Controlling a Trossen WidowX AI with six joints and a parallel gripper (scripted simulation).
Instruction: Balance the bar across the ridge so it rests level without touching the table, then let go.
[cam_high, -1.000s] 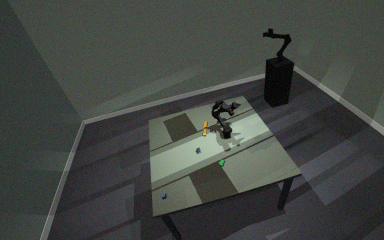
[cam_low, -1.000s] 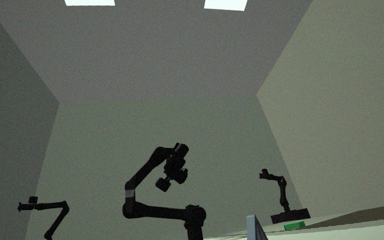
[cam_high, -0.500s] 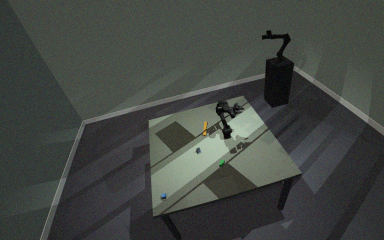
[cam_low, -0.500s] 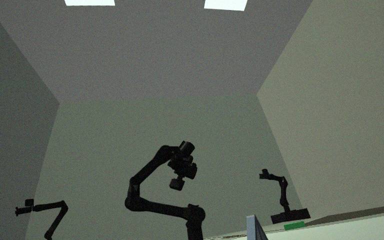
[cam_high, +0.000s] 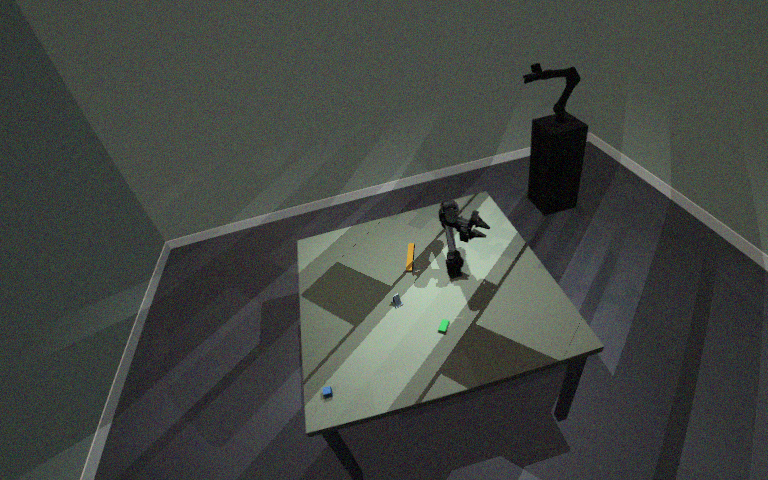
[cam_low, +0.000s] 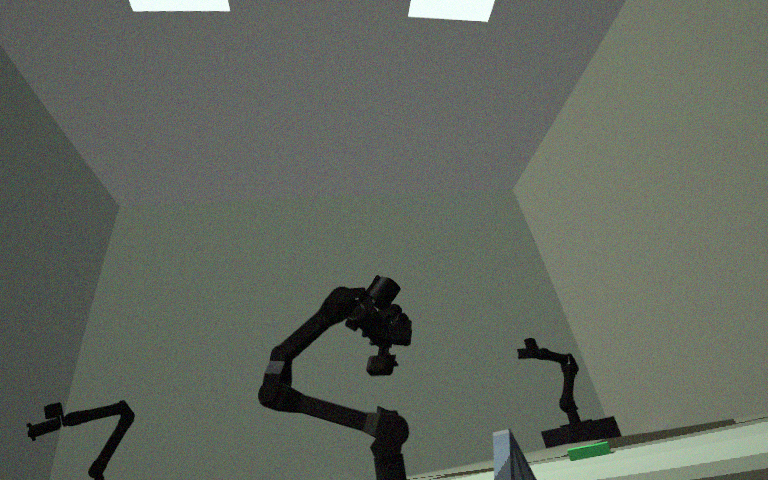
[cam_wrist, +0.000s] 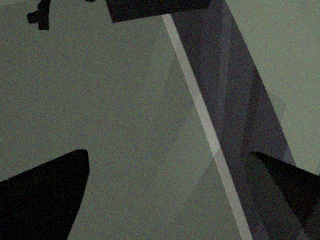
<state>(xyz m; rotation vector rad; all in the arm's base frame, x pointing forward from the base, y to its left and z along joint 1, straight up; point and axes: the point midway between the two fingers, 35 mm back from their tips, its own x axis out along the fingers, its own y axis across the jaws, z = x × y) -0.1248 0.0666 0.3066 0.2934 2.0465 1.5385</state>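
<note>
The bar lies 35 cm ahead of my gripper tip, 29 cm to the right of it and 29 cm below it.
</note>
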